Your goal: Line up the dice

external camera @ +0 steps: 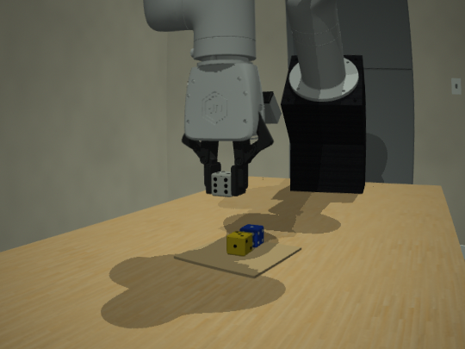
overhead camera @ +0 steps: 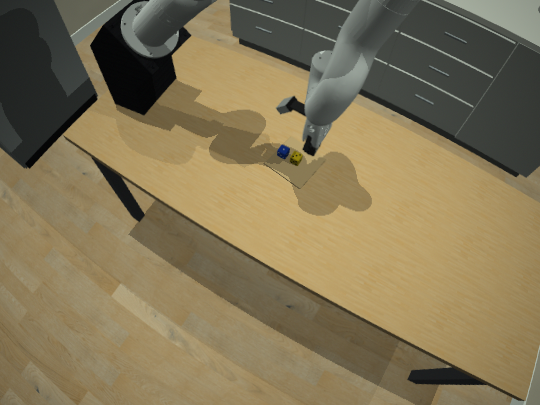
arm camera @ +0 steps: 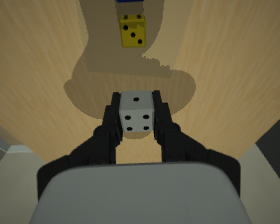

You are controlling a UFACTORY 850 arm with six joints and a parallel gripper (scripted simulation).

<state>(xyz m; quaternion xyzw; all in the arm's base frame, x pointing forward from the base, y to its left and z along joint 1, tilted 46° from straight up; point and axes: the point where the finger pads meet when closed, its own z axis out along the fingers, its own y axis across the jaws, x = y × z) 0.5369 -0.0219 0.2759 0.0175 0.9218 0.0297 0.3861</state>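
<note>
My gripper is now 100 mm above the yellow die and 40 mm past it. Round my hand: white die (10 mm below); then tan mat (120 mm below, 40 mm behind); then blue die (100 mm below, 90 mm behind).
</note>
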